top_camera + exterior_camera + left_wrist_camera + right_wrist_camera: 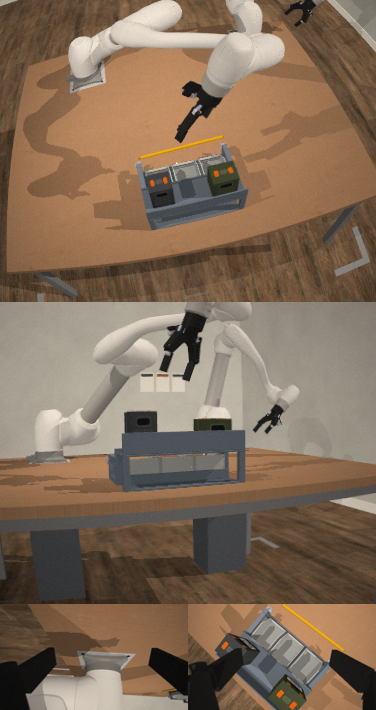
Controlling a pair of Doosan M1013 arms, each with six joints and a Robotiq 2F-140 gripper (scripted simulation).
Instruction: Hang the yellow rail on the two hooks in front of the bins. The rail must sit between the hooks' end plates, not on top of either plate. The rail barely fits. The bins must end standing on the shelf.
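Now: the yellow rail 18 cm behind my right hand and 35 cm below it. From my right hand the other things lie so: blue-grey shelf (4 cm ahead, 3 cm to the right, 29 cm below).
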